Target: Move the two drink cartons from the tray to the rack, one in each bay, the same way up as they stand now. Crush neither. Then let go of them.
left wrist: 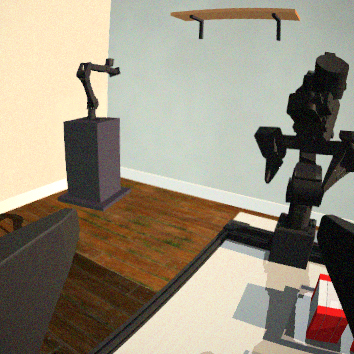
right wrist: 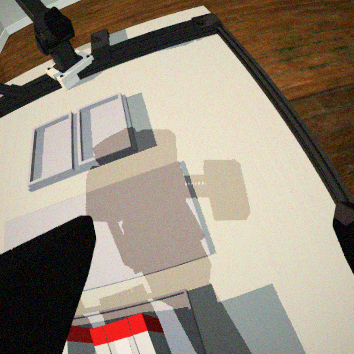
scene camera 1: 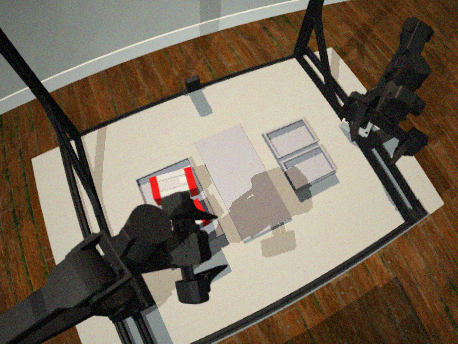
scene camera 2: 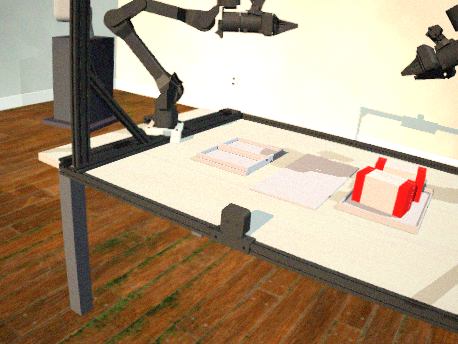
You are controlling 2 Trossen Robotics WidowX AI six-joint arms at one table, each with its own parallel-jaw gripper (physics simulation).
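Frame: origin at the left arm's base, x ahead, y left, z up, level; millimetres.
Where they show: left gripper, fingertip midpoint: [left wrist: 203,225] [scene camera 1: 372,152] [scene camera 2: 296,25]; right gripper, fingertip midpoint: [left wrist: 293,185] [right wrist: 218,222] [scene camera 1: 221,241] [scene camera 2: 407,76]; left arm's base, origin of the base link: [right wrist: 67,62] [scene camera 2: 165,125]; right arm's base, origin of the base link: [left wrist: 296,223] [scene camera 1: 121,296].
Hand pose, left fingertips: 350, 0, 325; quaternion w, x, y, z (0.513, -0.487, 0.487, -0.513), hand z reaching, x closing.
Note:
Things, the pixels of their top centre, and the offset from my left fingertips, as dx, dy, dz. "pt": a spot on its surface instead.
- pale carton with red ends, middle of its top: [scene camera 2: 387,177] [scene camera 1: 172,182] +196, -372, -287
- tray, middle of its top: [left wrist: 350,322] [scene camera 2: 390,195] [scene camera 1: 177,205] +231, -337, -345
- second carton, middle of its top: [left wrist: 334,293] [scene camera 2: 401,166] +262, -288, -287
- rack, middle of its top: [right wrist: 73,135] [scene camera 2: 242,150] [scene camera 1: 299,151] -120, -124, -341
- small dark block, surface spot: [scene camera 2: 235,220] [scene camera 1: 189,80] pt -138, -561, -323
One pale carton with red ends [scene camera 1: 173,184] [scene camera 2: 381,189] is in the tray [scene camera 1: 162,170] [scene camera 2: 380,217] [right wrist: 182,298]. The second carton [scene camera 2: 421,184] [left wrist: 326,322] [right wrist: 120,330] is beside it in the tray; the right arm mostly hides it in scene camera 1. The rack [scene camera 1: 300,151] [scene camera 2: 225,165] [right wrist: 76,140] has two bays, both empty. My right gripper [scene camera 1: 221,242] [scene camera 2: 404,74] [left wrist: 293,185] [right wrist: 218,222] is open and empty, high above the table near the tray, pointing toward the rack side. My left gripper [scene camera 1: 372,147] [scene camera 2: 296,25] [left wrist: 203,225] is open and empty, high up on the rack's side.
A flat pale panel [scene camera 1: 225,150] [scene camera 2: 295,187] [right wrist: 40,220] lies between tray and rack. A small dark block [scene camera 1: 192,83] [scene camera 2: 235,220] is on the table's frame edge. Dark frame posts rise at the table's corners. The right arm's shadow crosses the panel and rack.

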